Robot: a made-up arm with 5 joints.
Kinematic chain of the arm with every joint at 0, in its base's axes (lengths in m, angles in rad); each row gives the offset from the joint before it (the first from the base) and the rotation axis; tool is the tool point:
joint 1: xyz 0 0 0.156 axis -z
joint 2: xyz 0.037 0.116 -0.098 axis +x
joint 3: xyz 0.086 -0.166 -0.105 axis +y
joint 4: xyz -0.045 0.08 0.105 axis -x
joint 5: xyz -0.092 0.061 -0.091 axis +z
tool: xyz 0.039 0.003 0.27
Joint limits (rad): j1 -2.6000..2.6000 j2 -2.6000..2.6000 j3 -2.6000..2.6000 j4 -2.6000..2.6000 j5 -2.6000..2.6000
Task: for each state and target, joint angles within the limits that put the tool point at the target. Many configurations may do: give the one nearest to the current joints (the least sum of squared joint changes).
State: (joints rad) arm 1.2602 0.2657 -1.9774 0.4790 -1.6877
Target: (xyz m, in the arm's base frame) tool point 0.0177 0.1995 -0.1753
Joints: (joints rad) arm 0.9555 0.1272 -1.5372 0.2764 -1.6561
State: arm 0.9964 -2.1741 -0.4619 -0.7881 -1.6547
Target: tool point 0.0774 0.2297 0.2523
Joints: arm 0.8867 -2.0346 -0.6639 -0.9083 -1.6802
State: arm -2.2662 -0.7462 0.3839 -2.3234 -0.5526
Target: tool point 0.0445 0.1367 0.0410
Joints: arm -2.6000 -0.1599 0.2911 -2.3085 -0.4418
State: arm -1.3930 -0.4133 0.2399 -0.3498 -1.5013
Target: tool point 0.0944 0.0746 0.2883
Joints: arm -0.7806 -0.3226 0.4860 -0.7764 -1.5945
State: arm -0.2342 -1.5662 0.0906 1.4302 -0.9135
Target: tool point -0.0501 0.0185 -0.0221
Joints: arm -0.5029 -1.7913 -0.4879 1.3513 -1.1023
